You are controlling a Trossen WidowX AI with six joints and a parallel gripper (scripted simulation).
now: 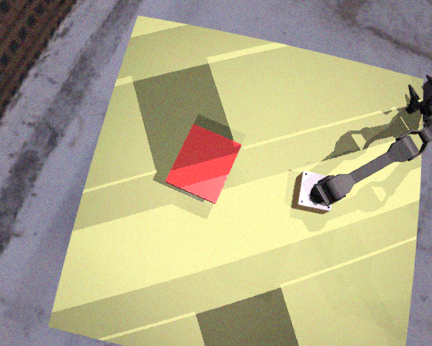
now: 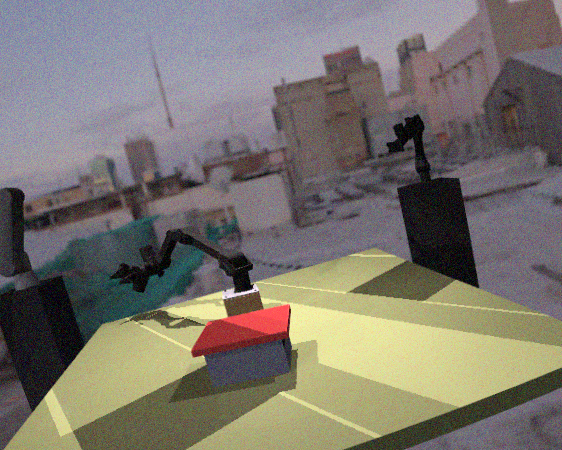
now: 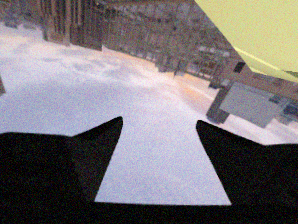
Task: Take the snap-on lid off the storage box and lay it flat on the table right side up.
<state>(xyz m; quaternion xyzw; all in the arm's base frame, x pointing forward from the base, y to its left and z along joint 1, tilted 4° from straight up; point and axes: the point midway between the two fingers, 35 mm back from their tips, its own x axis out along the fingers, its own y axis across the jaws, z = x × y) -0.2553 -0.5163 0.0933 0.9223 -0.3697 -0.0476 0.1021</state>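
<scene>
My gripper tip is now 66 cm short of the red lid, 57 cm to the right of it and 9 cm above it. The rest, counted from my gripper tip: storage box: 66 cm ahead, 57 cm to the left, 14 cm below.
</scene>
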